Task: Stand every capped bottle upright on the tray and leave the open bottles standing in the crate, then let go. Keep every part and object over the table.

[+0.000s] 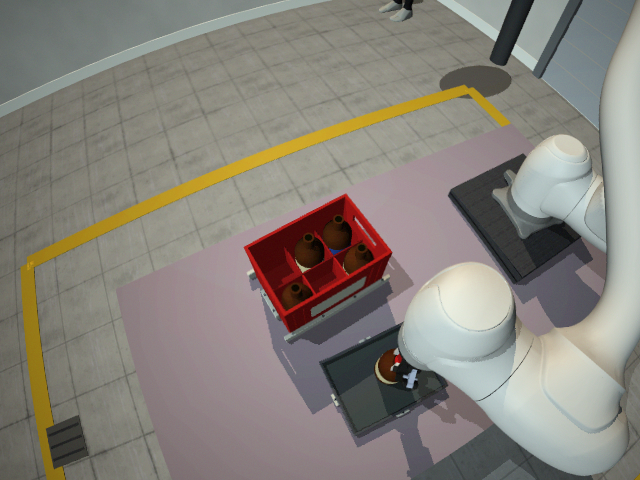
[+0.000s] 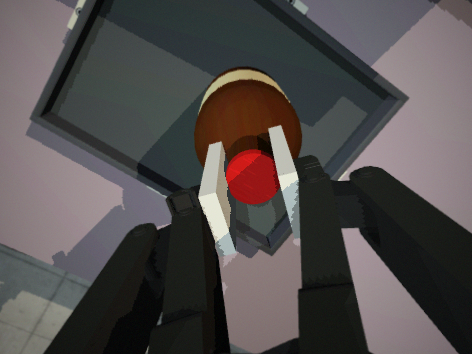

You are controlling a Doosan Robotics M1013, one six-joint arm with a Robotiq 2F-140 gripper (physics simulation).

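Frame: origin at the arm's base, x ahead, y right, z down, level; centimetres.
Seen in the pictures: gripper, fingertip midpoint: (image 1: 399,362) (image 2: 251,158); arm's base at its link origin: (image 1: 527,207).
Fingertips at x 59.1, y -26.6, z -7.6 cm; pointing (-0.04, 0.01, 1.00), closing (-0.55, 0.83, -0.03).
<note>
Offsets run from my fingertips to a thing's middle. "spot": to the spot under its first point. Level surfaces: height alone.
A brown bottle with a red cap and a cream label {spot: dz +1.4, dx +2.6, dy +0.0 cm} (image 1: 386,367) (image 2: 247,110) is upright at the tray. My gripper (image 1: 400,362) (image 2: 251,158) is shut on its neck, just around the red cap. Whether its base touches the tray floor is hidden. The dark tray {dz +11.8, dx +1.8, dy -1.0 cm} (image 1: 347,408) (image 2: 120,165) lies in front of the crate. The red crate {dz +4.3, dx +8.3, dy +28.4 cm} (image 1: 268,290) holds several brown bottles with open necks: one at the back right (image 1: 337,233), one in the middle (image 1: 309,253), one at the front right (image 1: 358,258) and one at the front left (image 1: 295,295). They stand upright.
A black base plate (image 1: 480,217) with the arm's foot is at the right of the pinkish table {dz +13.1 cm} (image 1: 180,330). The white arm reaches over the tray's right end and hides part of it. The crate's divider walls and raised rim stand behind the tray. The table's left edge borders the tiled floor.
</note>
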